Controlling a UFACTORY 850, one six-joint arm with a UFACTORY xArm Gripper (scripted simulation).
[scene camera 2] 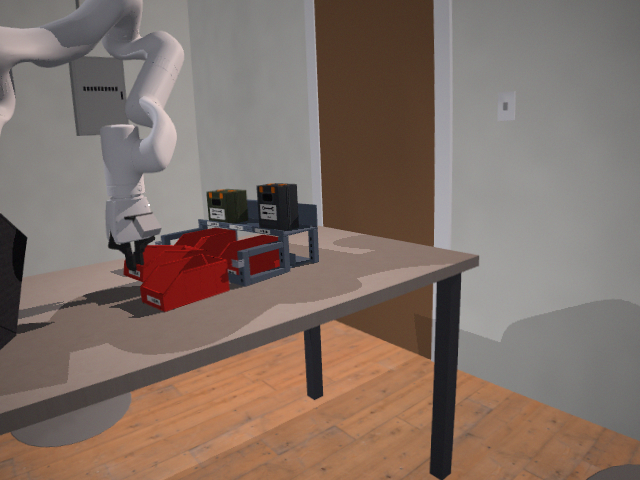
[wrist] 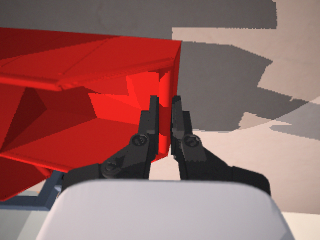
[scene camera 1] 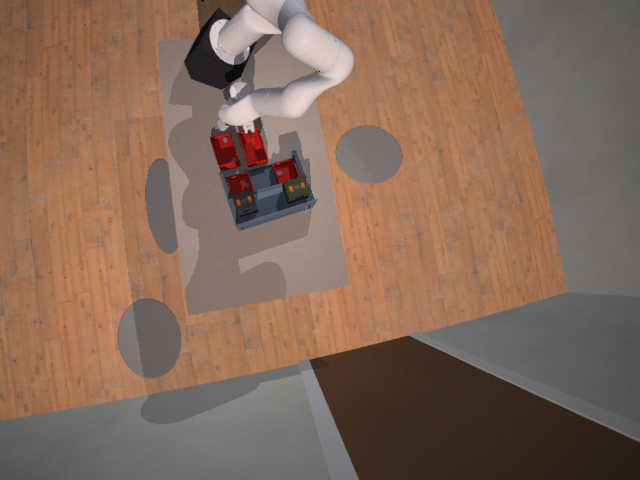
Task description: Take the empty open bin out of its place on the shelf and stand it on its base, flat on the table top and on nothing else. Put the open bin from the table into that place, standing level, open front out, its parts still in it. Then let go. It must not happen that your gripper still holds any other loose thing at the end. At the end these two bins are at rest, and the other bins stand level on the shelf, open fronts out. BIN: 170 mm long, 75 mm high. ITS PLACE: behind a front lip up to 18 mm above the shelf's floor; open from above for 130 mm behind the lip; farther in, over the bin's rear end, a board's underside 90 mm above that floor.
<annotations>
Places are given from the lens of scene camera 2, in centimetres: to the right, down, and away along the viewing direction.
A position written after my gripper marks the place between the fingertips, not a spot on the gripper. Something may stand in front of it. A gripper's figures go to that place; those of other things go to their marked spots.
my gripper (scene camera 2: 136, 269): -44, 7, 104
red bin (scene camera 2: 154, 255): -42, 4, 112
red bin (scene camera 2: 201, 276): -26, 8, 97
red bin (scene camera 2: 215, 240): -30, 0, 128
red bin (scene camera 2: 230, 252): -24, 3, 117
</annotations>
